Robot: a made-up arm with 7 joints.
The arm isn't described. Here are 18 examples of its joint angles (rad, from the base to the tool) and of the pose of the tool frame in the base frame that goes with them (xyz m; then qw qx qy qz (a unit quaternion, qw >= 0)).
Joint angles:
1: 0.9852 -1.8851 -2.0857 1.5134 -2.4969 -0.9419 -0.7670
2: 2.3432 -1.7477 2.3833 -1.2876 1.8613 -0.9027 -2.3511
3: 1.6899 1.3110 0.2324 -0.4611 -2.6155 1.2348 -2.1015
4: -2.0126 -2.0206 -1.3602 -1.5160 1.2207 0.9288 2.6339
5: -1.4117 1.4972 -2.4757 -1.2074 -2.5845 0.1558 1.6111
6: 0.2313 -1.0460 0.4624 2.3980 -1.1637 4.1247 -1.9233
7: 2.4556 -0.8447 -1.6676 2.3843 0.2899 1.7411 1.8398
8: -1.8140 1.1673 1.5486 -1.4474 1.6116 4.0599 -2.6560
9: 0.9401 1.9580 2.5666 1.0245 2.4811 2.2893 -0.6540
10: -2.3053 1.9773 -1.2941 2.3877 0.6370 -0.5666 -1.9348
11: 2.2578 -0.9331 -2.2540 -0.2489 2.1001 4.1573 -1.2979
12: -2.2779 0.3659 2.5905 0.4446 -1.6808 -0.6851 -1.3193
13: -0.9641 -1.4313 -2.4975 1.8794 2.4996 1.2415 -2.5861
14: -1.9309 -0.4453 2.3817 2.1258 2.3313 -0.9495 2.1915
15: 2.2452 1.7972 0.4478 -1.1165 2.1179 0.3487 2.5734
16: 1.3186 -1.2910 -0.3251 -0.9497 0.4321 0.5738 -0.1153
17: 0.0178 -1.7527 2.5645 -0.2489 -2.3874 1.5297 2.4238
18: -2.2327 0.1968 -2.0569 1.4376 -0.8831 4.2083 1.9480
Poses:
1: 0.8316 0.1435 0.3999 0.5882 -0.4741 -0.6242 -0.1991
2: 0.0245 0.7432 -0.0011 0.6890 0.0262 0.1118 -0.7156
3: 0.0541 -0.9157 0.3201 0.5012 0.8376 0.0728 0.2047
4: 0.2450 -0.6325 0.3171 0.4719 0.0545 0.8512 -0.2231
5: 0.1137 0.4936 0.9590 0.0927 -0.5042 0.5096 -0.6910
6: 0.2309 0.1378 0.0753 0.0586 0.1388 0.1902 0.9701
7: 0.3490 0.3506 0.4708 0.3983 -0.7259 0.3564 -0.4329
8: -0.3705 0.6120 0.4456 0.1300 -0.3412 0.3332 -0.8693
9: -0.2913 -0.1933 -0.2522 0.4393 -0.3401 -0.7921 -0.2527
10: -0.3582 0.2241 0.5200 0.6420 0.5922 0.1460 0.4646
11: -0.4092 0.6676 0.7290 0.4350 -0.0852 0.6769 -0.5876
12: 0.3106 0.3456 1.2157 0.5774 0.7819 0.1143 -0.2056
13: -0.3476 -0.2978 0.7520 0.8044 0.3291 -0.2529 -0.4250
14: 0.2919 0.3331 0.6402 0.0375 -0.3963 -0.0899 0.9130
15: 0.5101 -0.3182 -0.2717 0.3415 0.2672 -0.8914 -0.1320
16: 0.0916 0.5398 1.0284 0.4862 -0.3716 -0.5364 -0.5813
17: 0.8737 -0.2865 0.1841 0.5076 -0.1909 0.8194 -0.1857
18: -0.1394 0.5792 0.7938 0.6720 0.4973 -0.2949 0.4628
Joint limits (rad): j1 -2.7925..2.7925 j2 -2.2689..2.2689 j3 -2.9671..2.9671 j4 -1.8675..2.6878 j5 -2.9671..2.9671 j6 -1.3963..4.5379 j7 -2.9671..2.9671
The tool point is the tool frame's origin. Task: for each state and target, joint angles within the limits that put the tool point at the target. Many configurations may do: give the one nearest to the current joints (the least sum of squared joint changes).
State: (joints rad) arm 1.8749 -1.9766 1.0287 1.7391 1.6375 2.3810 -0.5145
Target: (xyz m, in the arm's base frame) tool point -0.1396 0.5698 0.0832
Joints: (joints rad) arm 1.2315 -1.5431 0.9341 1.1744 1.5368 2.3842 -0.5145
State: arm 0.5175 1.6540 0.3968 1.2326 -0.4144 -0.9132 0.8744
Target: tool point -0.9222 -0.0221 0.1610
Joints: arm 0.0362 2.0868 0.4697 0.5110 -0.5881 -0.5415 0.8744
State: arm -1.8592 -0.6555 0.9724 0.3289 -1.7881 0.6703 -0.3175
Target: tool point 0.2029 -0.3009 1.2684
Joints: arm -1.4958 -0.3406 1.0505 0.4976 -1.8599 0.6330 -0.3175
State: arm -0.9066 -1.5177 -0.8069 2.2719 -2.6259 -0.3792 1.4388
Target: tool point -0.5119 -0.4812 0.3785
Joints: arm -1.0894 -1.2555 -1.6598 2.0707 -2.4744 -0.4492 1.4388
